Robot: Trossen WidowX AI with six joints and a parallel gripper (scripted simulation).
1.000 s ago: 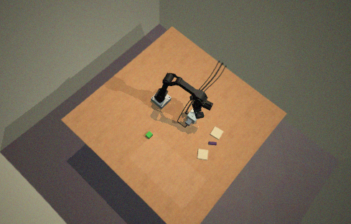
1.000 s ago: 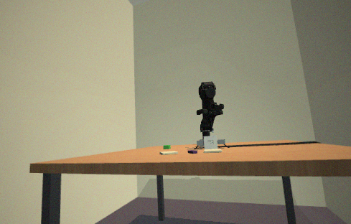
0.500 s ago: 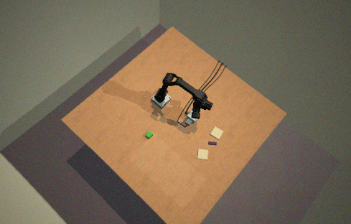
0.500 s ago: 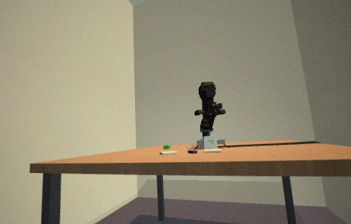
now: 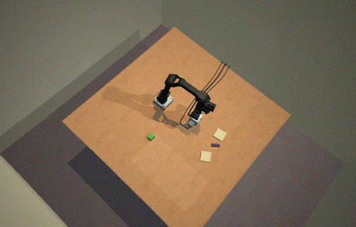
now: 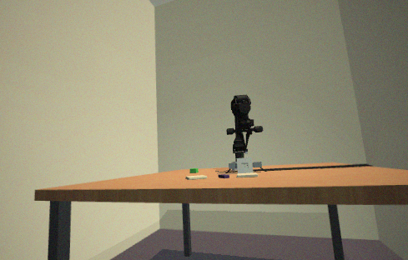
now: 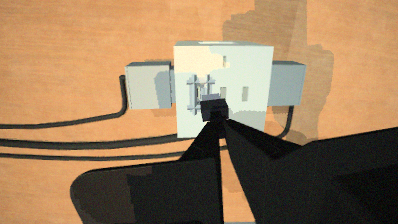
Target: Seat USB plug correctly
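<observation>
Right now my gripper tip is 20 mm above the black USB plug. Also, from my gripper tip: green cube 140 mm behind, 360 mm to the right, 120 mm below; then purple block 260 mm ahead, 60 mm to the right, 130 mm below.
</observation>
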